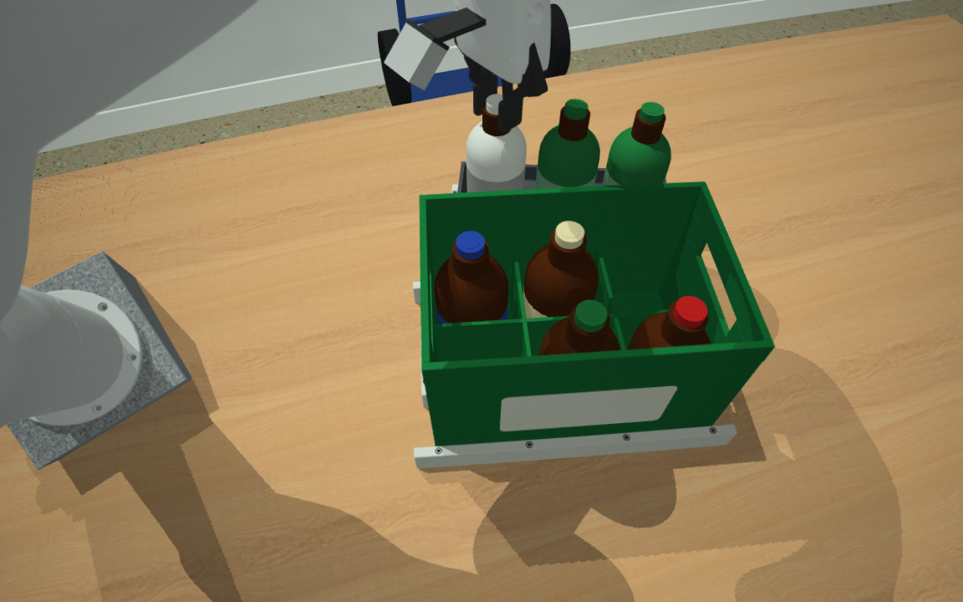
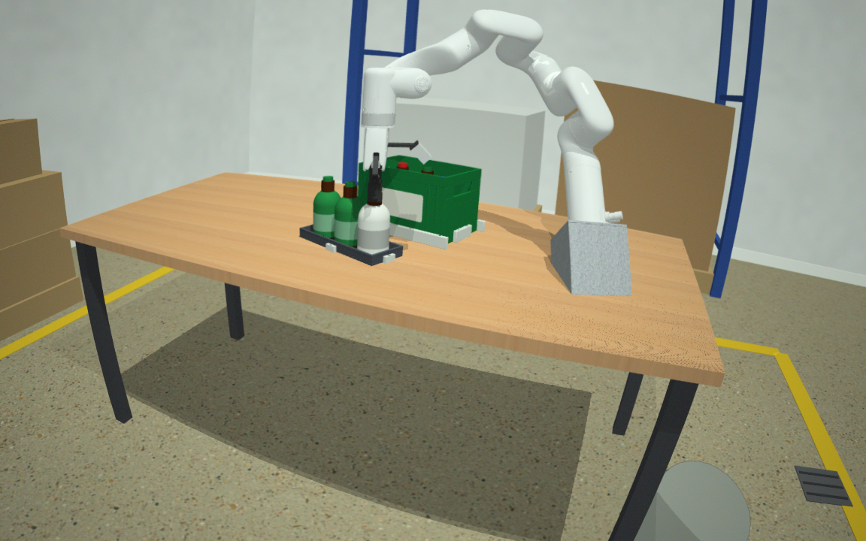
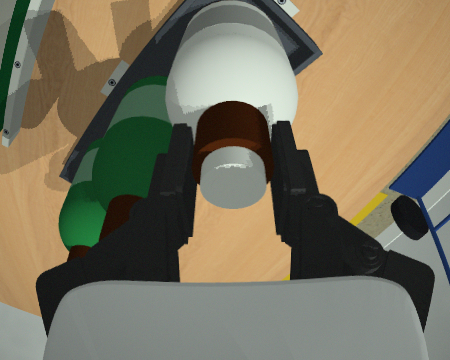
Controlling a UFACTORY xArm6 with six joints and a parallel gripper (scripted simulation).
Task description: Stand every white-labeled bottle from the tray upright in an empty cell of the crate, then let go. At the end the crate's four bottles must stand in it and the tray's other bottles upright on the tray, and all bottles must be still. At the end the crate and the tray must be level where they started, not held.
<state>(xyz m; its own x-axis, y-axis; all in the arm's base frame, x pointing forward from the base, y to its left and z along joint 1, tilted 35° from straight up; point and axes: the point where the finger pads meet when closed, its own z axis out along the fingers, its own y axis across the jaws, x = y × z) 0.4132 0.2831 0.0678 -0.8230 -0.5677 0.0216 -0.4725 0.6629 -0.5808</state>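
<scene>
The white-labeled bottle lies 7 cm below my hand. Also, from my hand: green bottle: 8 cm ahead, 3 cm to the right, 7 cm below; brown bottle: 7 cm behind, 20 cm to the right, 7 cm below; dark tray: 8 cm ahead, 2 cm to the right, 14 cm below.
</scene>
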